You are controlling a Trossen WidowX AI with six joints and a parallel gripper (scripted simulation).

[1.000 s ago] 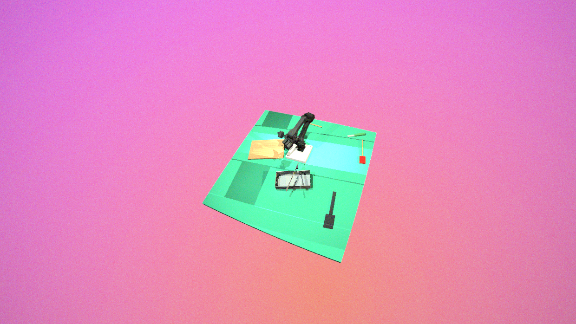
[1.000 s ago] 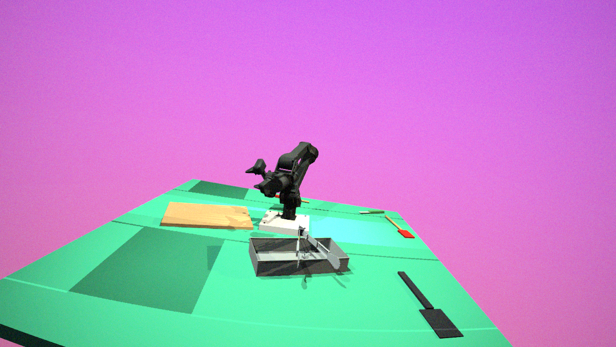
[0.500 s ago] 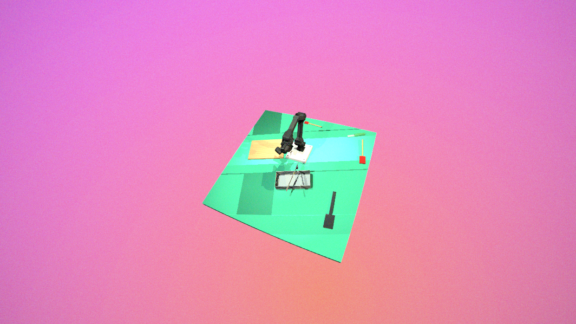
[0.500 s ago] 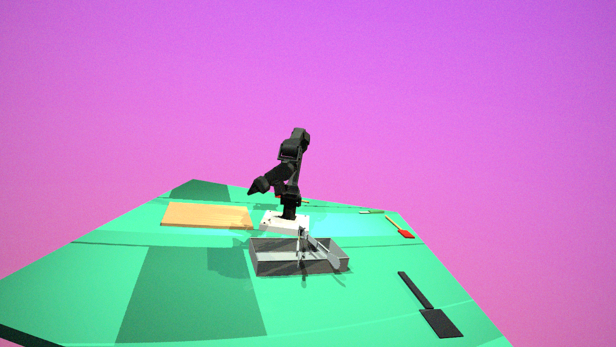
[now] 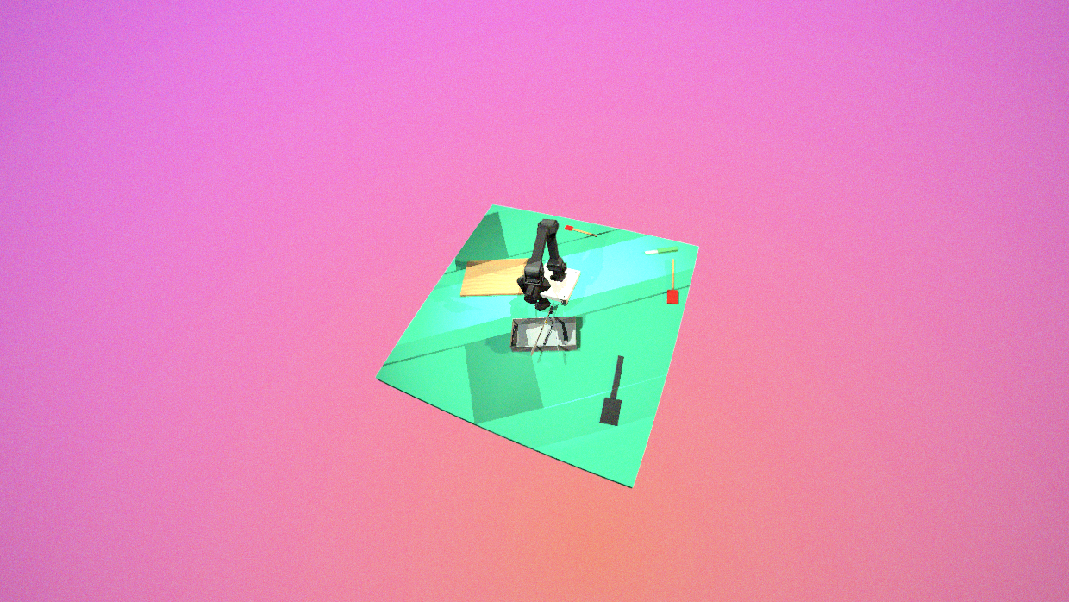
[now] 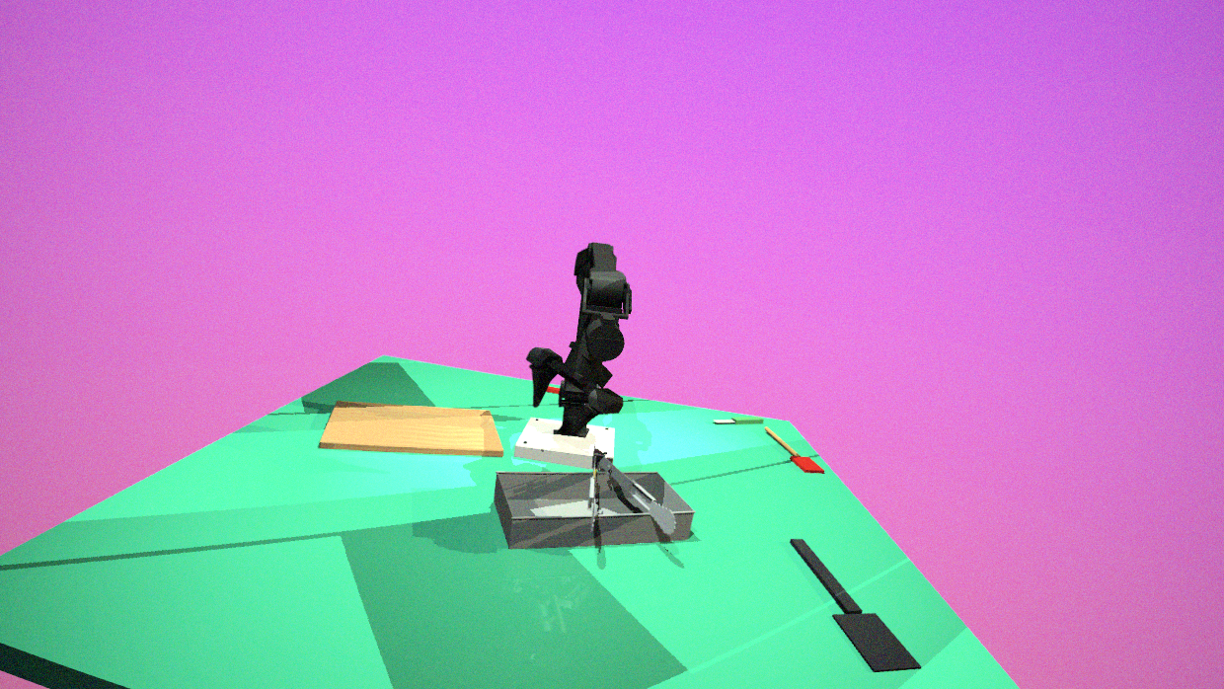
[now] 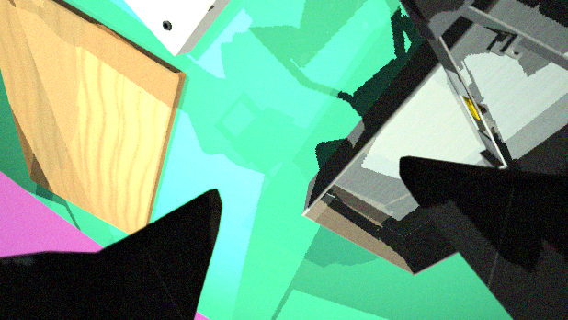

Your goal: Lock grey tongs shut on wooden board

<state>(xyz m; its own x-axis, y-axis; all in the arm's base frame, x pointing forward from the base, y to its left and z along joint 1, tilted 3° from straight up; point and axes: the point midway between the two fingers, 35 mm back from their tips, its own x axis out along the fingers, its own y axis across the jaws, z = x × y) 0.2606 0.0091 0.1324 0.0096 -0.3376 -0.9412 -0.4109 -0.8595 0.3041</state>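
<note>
Right now my gripper tip is 8 cm short of the grey roasting tin, 10 cm to the right of it and 11 cm above it. From my gripper tip the other things lie so: wooden board (13 cm behind, 32 cm to the right, 13 cm below); black spatula (21 cm ahead, 51 cm to the left, 13 cm below); red-tipped stick (62 cm behind, 6 cm to the right, 13 cm below).
</note>
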